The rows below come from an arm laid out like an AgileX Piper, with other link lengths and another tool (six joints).
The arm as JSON. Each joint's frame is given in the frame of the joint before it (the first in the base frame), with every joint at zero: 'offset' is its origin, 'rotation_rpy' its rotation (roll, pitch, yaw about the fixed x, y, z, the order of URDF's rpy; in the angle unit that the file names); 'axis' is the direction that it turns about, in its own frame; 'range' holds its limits. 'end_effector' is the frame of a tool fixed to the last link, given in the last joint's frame.
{
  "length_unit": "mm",
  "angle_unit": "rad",
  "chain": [
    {
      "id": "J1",
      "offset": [
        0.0,
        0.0,
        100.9
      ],
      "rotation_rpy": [
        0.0,
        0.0,
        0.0
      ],
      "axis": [
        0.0,
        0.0,
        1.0
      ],
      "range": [
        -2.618,
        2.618
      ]
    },
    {
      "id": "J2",
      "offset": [
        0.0,
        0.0,
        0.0
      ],
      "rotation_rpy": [
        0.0,
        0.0,
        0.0
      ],
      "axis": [
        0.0,
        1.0,
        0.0
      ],
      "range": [
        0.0,
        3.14
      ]
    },
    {
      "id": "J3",
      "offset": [
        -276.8,
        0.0,
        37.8
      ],
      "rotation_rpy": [
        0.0,
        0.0,
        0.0
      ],
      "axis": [
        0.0,
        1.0,
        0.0
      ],
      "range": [
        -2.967,
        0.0
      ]
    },
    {
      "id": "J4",
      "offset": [
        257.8,
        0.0,
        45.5
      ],
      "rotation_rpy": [
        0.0,
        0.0,
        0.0
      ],
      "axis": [
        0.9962,
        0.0,
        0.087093
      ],
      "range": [
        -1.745,
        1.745
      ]
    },
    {
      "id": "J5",
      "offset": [
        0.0,
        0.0,
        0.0
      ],
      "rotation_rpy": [
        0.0,
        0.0,
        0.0
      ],
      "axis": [
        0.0,
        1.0,
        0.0
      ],
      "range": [
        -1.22,
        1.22
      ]
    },
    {
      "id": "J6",
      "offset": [
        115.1,
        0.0,
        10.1
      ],
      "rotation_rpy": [
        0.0,
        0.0,
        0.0
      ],
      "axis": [
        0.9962,
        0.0,
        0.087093
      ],
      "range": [
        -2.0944,
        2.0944
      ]
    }
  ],
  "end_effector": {
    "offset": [
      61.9,
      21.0,
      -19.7
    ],
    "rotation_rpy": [
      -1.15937,
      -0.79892,
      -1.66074
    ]
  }
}
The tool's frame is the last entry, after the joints.
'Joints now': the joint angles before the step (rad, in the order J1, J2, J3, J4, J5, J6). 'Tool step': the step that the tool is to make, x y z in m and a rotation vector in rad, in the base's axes. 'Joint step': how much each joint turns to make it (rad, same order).
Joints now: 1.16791, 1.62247, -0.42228, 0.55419, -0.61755, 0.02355
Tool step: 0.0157, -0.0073, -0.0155, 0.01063, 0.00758, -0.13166
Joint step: 0.00000, 0.08357, 0.00197, 0.10325, -0.10019, 0.02782
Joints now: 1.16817, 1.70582, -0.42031, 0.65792, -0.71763, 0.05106
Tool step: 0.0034, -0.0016, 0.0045, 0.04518, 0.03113, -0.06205
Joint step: 0.00016, -0.01293, 0.00001, 0.04524, -0.00018, 0.03943
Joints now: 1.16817, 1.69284, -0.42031, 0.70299, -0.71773, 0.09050
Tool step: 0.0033, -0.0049, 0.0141, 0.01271, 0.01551, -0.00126
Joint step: -0.03618, -0.07591, 0.00113, 0.00151, 0.07369, -0.03271
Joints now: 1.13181, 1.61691, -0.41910, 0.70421, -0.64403, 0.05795
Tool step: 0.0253, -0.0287, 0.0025, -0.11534, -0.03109, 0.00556
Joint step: -0.15094, -0.06271, -0.00003, -0.03668, 0.11446, -0.16912
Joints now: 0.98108, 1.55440, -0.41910, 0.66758, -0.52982, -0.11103
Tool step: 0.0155, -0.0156, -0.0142, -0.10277, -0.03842, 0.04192
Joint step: -0.09109, 0.04432, 0.00002, -0.12162, 0.00328, -0.04528
